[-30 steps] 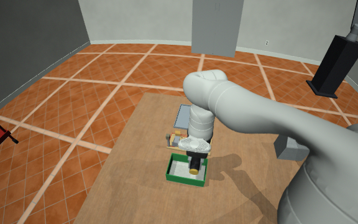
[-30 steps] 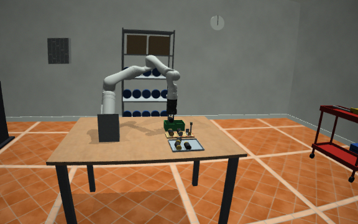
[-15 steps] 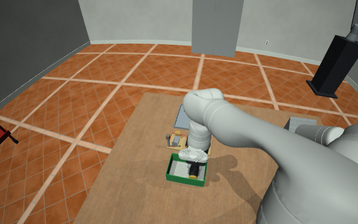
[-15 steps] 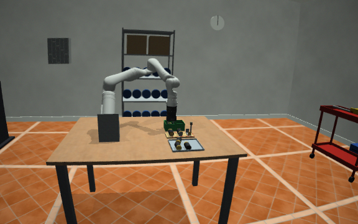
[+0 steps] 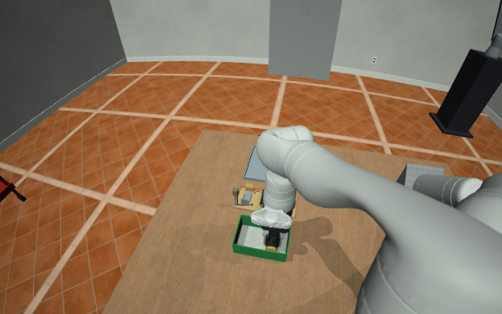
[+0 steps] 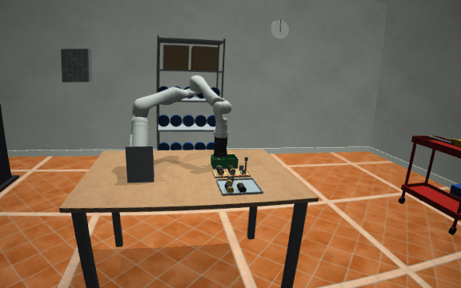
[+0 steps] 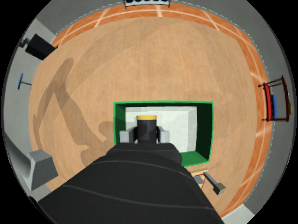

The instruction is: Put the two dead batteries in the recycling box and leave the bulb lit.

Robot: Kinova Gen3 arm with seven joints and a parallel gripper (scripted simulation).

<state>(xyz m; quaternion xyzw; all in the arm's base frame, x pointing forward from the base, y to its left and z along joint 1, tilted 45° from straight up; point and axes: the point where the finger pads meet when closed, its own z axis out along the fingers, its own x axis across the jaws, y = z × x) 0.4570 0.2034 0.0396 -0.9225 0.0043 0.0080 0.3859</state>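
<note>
My hand is 3 cm short of the green recycling box and 1 cm above it. Round my hand: grey tray: 32 cm to the right, 4 cm ahead, 2 cm below.
</note>
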